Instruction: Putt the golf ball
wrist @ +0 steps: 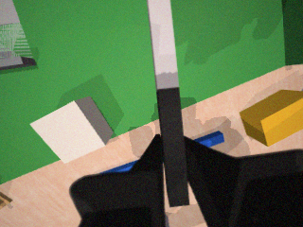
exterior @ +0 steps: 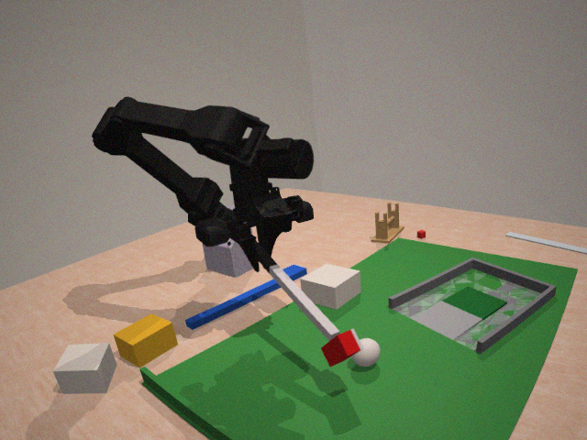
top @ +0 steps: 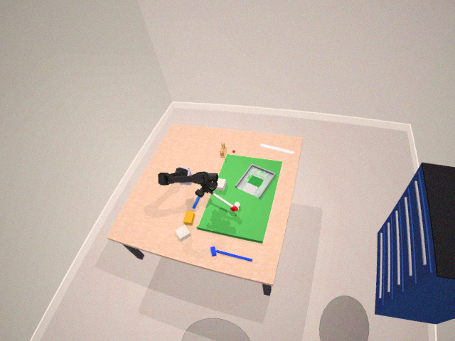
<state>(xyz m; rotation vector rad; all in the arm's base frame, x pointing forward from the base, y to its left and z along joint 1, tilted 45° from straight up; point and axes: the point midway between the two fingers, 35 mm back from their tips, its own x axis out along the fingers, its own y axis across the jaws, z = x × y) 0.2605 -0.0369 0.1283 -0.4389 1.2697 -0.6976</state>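
Now: gripper tip 12 cm short of the red putter, 2 cm to the left of it and 1 cm above it. Also, from my gripper tip: white golf ball: 22 cm ahead, 8 cm below; yellow block: 21 cm to the right, 8 cm below, 8 cm behind; blue putter: 37 cm to the right, 30 cm ahead, 9 cm below.
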